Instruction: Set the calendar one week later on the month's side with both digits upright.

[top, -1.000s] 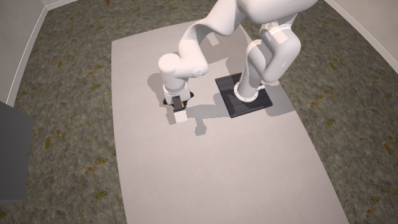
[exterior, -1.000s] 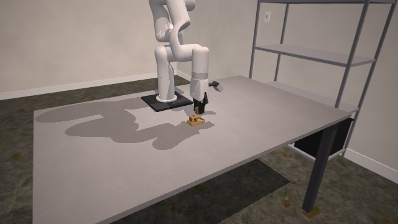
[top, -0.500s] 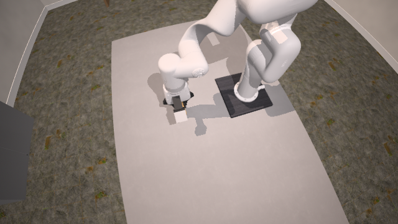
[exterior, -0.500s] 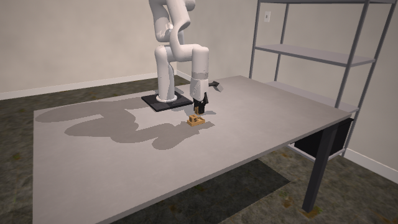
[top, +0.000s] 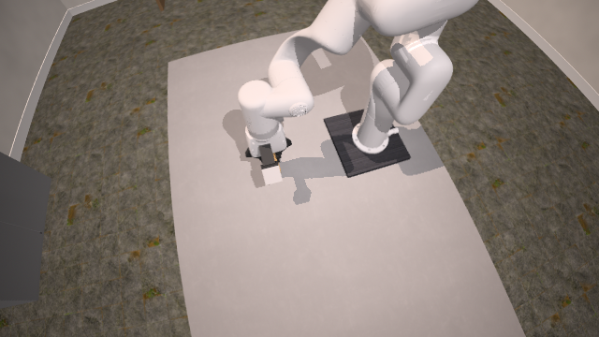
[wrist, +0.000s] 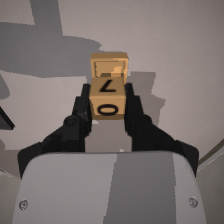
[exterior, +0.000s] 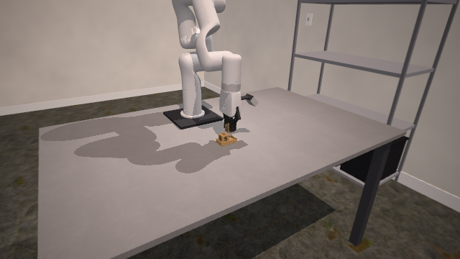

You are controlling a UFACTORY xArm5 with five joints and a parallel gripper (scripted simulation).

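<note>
My hand is 7 cm above the wooden calendar tray and 2 cm to the left of it.
</note>
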